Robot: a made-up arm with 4 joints. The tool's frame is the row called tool.
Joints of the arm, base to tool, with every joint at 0 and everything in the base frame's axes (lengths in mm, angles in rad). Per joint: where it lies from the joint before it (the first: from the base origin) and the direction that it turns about. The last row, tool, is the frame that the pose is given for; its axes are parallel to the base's.
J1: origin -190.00 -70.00 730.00 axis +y
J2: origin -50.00 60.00 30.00 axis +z
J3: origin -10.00 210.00 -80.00 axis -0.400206 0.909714 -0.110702
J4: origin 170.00 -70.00 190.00 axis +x
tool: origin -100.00 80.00 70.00
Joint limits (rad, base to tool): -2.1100..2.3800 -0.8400..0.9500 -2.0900..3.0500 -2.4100..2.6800
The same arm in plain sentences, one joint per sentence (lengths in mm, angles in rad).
The arm has four revolute joints in a row. What follows holds with every joint at zero, and every direction is one of the base frame's.
The first joint lies 190 mm along -x and 70 mm along -y and 730 mm along +z from the base frame's origin and turns about +y, from -2.11 to 2.38 rad.
The second joint lies 50 mm along -x and 60 mm along +y and 30 mm along +z from the first joint and turns about +z, from -0.84 to 0.95 rad.
The third joint lies 10 mm along -x and 210 mm along +y and 80 mm along -z from the second joint and turns about the direction (-0.400206, 0.909714, -0.110702), from -2.09 to 3.05 rad.
The fourth joint lies 170 mm along +x and 70 mm along -y and 190 mm along +z from the third joint and turns about +x, from -2.41 to 2.68 rad.
The tool frame, which is the frame that the pose is given for, lies 100 mm along -x and 80 mm along +y and 70 mm along +z from the fourth joint; its axes are parallel to the base frame's.

